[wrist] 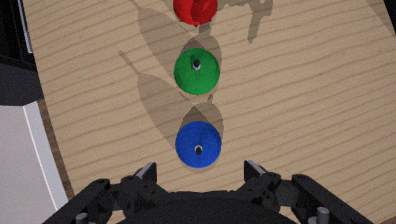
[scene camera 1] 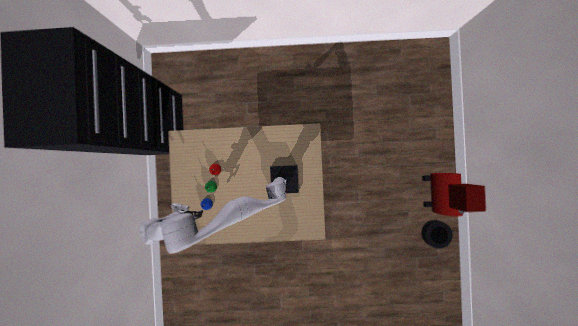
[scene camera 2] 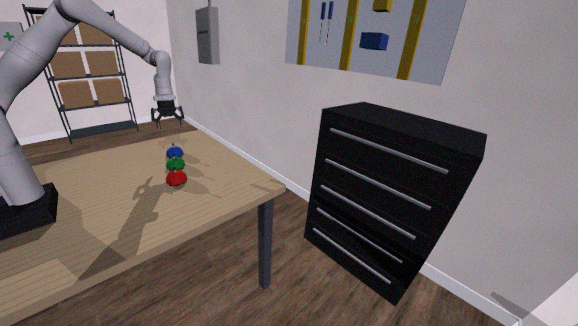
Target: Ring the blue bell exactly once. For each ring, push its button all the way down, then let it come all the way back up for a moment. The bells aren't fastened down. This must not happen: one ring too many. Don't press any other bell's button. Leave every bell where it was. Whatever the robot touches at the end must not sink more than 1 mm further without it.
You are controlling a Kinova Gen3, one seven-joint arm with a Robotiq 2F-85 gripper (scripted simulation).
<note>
In view: my gripper (wrist: 200,171), a green bell (wrist: 196,71) and a blue bell (wrist: 198,137).
</note>
